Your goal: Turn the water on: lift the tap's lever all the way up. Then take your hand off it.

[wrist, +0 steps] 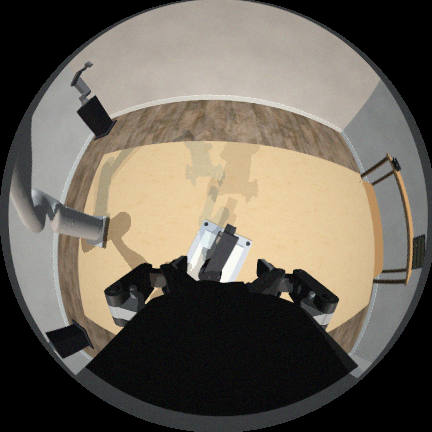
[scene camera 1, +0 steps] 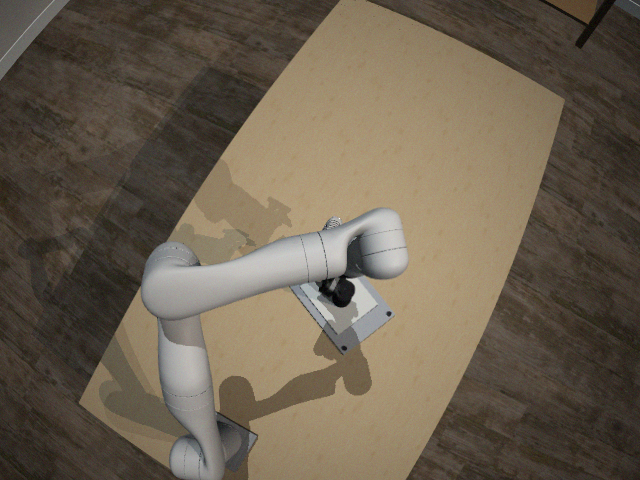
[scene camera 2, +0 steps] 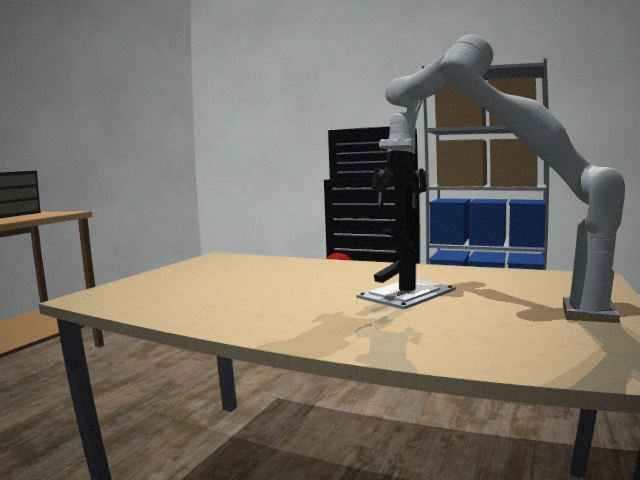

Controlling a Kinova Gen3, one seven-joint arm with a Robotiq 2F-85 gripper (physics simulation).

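Frame: origin at the arm's base, x ahead, y left, z up, level; millimetres.
Where they show: gripper, between the fingertips: [wrist: 221,265] [scene camera 2: 397,207]; arm's base, origin of its link: [wrist: 95,228] [scene camera 1: 224,439] [scene camera 2: 587,305].
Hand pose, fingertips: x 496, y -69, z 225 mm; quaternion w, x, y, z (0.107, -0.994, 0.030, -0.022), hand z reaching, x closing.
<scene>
Each offset is from my fingertips to the centre of the thing. "pt": to the spot under its first point. Level surfaces: height alone.
The black tap {pt 10 mm right, 25 mm back, 113 mm down} [scene camera 2: 407,248] [wrist: 221,252] stands upright on a grey plate with a white top {34 mm right, 20 mm back, 241 mm down} [scene camera 1: 369,326] [scene camera 2: 443,290] [wrist: 207,229]. Its spout {28 mm left, 12 mm ahead, 169 mm down} [scene camera 2: 386,272] sticks out low on one side. In scene camera 1 a round black part {pt 36 mm right, 30 mm back, 92 mm down} [scene camera 1: 343,292] shows over the plate, beside the arm's wrist. My gripper [scene camera 2: 398,200] [wrist: 221,265] is open and empty, high at the upper part of the tap, with its fingers spread to either side in the wrist view. The lever cannot be made out against the black gripper and tap, so its angle is hidden, and I cannot tell whether a finger touches it.
The tap's plate lies on a wooden table {247 mm down} [scene camera 1: 439,155] [scene camera 2: 206,294] [wrist: 300,200]. The arm's base [scene camera 2: 590,310] [wrist: 104,231] stands on the same table. Behind it are a black drawer cabinet [scene camera 2: 356,206], a shelf unit [scene camera 2: 485,130] and a red object [scene camera 2: 339,256]. A side table [scene camera 2: 62,215] stands apart.
</scene>
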